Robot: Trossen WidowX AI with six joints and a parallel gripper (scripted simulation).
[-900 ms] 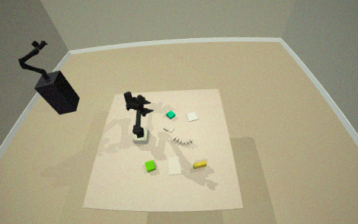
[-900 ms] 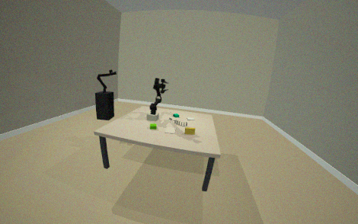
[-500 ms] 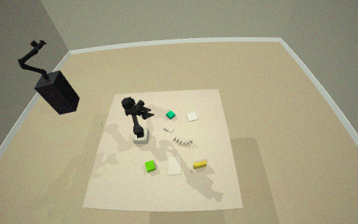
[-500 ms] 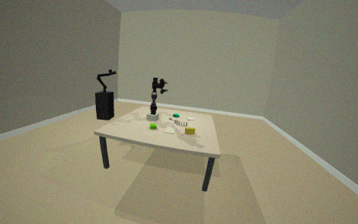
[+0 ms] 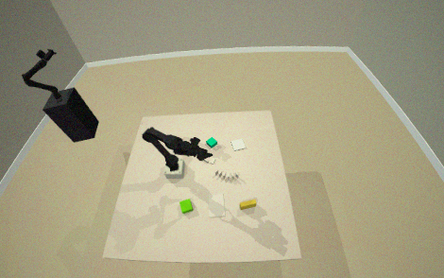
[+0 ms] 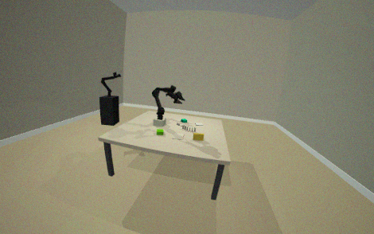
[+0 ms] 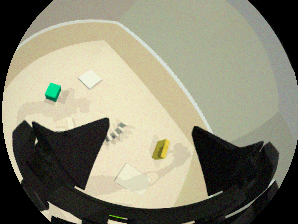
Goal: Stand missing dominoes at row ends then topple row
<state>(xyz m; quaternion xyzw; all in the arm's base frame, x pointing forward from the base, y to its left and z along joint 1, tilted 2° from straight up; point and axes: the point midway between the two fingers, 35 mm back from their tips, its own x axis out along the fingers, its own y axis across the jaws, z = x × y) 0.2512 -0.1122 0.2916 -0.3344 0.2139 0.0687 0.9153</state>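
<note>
My gripper tip is now 34 cm above the white tile, 26 cm to the right of it and 25 cm short of it. Round my gripper tip: white pad: 35 cm below, 21 cm to the right, 3 cm behind; then yellow block: 31 cm below, 27 cm to the right, 18 cm ahead; then teal block: 33 cm to the left, 33 cm below, 4 cm ahead.
</note>
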